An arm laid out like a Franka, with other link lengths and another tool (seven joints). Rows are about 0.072 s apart.
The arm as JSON. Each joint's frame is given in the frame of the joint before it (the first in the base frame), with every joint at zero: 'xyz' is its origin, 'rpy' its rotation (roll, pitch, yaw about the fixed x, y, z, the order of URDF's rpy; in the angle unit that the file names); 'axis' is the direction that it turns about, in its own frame. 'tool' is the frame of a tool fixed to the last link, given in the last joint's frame.
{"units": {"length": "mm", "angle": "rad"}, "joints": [
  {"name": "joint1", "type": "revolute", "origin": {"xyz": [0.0, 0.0, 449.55], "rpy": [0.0, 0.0, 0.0]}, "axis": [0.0, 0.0, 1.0]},
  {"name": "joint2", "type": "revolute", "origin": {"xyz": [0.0, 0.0, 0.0], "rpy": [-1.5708, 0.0, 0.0]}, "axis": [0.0, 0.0, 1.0]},
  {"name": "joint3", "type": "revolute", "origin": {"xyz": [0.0, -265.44, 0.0], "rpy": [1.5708, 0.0, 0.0]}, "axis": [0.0, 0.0, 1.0]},
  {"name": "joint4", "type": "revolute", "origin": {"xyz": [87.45, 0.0, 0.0], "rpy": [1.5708, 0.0, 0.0]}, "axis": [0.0, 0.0, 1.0]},
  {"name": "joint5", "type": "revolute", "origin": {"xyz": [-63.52, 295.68, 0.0], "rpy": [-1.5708, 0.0, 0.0]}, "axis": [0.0, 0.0, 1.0]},
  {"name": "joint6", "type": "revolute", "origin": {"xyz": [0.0, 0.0, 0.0], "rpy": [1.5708, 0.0, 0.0]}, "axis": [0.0, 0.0, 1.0]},
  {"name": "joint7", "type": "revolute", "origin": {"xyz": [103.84, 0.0, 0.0], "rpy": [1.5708, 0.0, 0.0]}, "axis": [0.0, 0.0, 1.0]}
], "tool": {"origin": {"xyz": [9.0, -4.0, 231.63], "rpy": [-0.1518, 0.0, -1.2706]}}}
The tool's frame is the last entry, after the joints.
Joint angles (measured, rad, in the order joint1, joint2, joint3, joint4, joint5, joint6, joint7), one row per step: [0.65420, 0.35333, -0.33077, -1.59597, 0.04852, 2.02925, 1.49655]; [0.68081, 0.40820, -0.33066, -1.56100, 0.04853, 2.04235, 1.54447]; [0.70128, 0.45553, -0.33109, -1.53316, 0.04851, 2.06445, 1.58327]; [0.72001, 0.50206, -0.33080, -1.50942, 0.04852, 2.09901, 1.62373]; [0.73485, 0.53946, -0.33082, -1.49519, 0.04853, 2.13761, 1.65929]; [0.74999, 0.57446, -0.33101, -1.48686, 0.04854, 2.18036, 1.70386]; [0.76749, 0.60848, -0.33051, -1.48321, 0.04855, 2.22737, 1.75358]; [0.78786, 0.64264, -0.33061, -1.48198, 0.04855, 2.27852, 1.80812]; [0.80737, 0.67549, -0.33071, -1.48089, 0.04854, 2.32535, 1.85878]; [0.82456, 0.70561, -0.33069, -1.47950, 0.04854, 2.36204, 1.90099]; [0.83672, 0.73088, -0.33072, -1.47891, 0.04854, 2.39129, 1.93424]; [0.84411, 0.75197, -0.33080, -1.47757, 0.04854, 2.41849, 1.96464]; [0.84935, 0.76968, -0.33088, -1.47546, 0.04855, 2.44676, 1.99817]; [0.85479, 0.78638, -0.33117, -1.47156, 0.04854, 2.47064, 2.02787]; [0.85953, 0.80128, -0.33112, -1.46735, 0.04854, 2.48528, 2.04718]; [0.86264, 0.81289, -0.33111, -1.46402, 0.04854, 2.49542, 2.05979]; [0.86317, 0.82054, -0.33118, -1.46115, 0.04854, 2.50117, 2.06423]
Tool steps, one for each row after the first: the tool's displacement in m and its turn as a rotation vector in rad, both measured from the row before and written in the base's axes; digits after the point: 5 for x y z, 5 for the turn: [0.00283, 0.01920, -0.01492, -0.01177, -0.00353, -0.01564]; [0.00379, 0.01563, -0.01291, -0.00711, -0.01161, -0.01257]; [0.00469, 0.01572, -0.01304, -0.00194, -0.02010, -0.01383]; [0.00413, 0.01268, -0.01133, 0.00227, -0.02187, -0.01338]; [0.00297, 0.01223, -0.01197, 0.00585, -0.02256, -0.02188]; [0.00119, 0.01352, -0.01296, 0.00903, -0.02271, -0.02356]; [-0.00015, 0.01471, -0.01350, 0.01215, -0.02421, -0.02501]; [-0.00135, 0.01368, -0.01341, 0.01174, -0.02059, -0.02206]; [-0.00264, 0.01136, -0.01311, 0.00800, -0.01330, -0.01714]; [-0.00224, 0.00769, -0.01150, 0.00562, -0.00918, -0.01465]; [-0.00059, 0.00524, -0.00884, 0.00771, -0.01067, -0.01665]; [0.00065, 0.00471, -0.00622, 0.01263, -0.01430, -0.02119]; [0.00035, 0.00474, -0.00546, 0.01130, -0.01254, -0.01764]; [-0.00066, 0.00362, -0.00563, 0.00511, -0.00586, -0.00976]; [-0.00052, 0.00230, -0.00457, 0.00264, -0.00350, -0.00607]; [0.00024, 0.00066, -0.00286, 0.00039, -0.00204, -0.00190]
